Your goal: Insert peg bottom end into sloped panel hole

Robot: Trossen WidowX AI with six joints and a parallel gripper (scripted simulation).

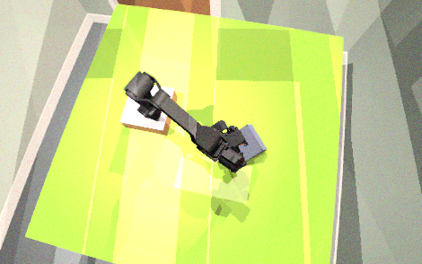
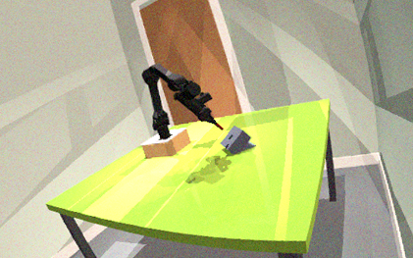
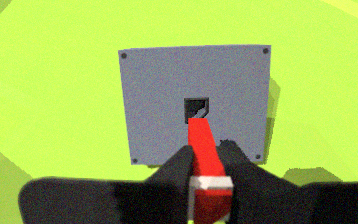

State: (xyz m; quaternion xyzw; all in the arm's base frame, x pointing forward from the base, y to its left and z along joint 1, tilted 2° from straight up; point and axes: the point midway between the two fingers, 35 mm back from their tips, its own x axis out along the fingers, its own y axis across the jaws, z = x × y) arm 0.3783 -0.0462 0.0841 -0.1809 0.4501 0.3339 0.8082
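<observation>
The sloped panel lies 100 mm below my gripper tip, 40 mm to the left of it and 40 mm ahead of it. Round my gripper tip: red peg (10 mm to the right, 10 mm behind, 10 mm above).
</observation>
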